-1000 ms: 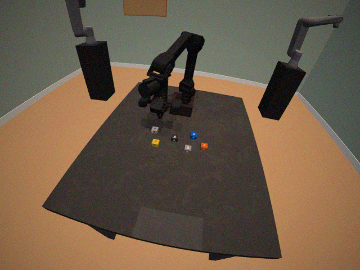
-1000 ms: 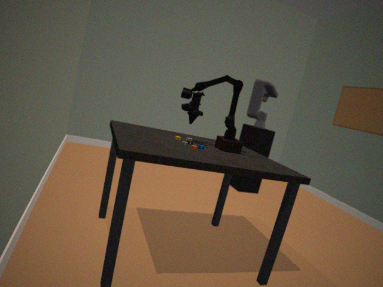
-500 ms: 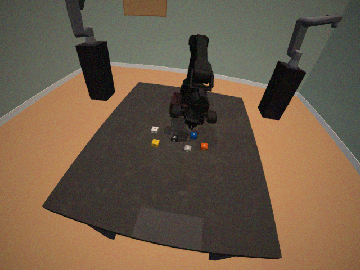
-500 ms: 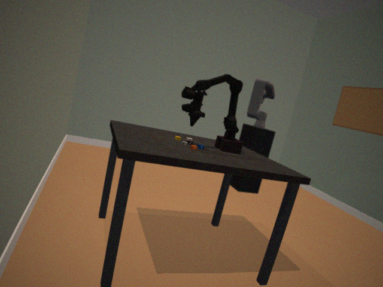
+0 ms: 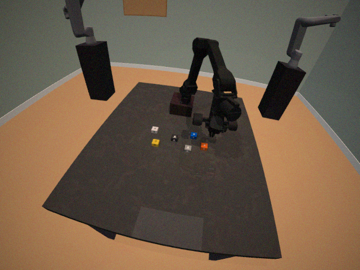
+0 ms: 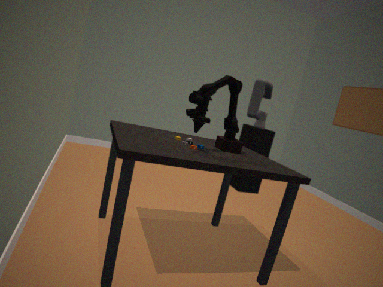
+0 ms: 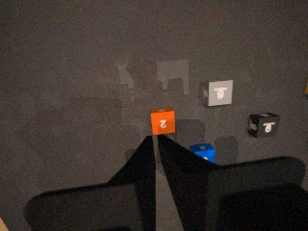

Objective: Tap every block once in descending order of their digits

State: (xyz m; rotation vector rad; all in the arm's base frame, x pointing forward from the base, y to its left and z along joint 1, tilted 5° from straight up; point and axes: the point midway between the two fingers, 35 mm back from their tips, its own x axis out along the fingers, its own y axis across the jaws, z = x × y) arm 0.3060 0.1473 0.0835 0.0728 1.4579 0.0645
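The orange block lies 20 mm behind my gripper tip, 20 mm to the right of it and 90 mm below it. Round my gripper tip: blue block (90 mm behind, 70 mm to the right, 90 mm below); black block (50 mm behind, 170 mm to the right, 90 mm below); grey block (10 mm ahead, 100 mm to the right, 90 mm below).
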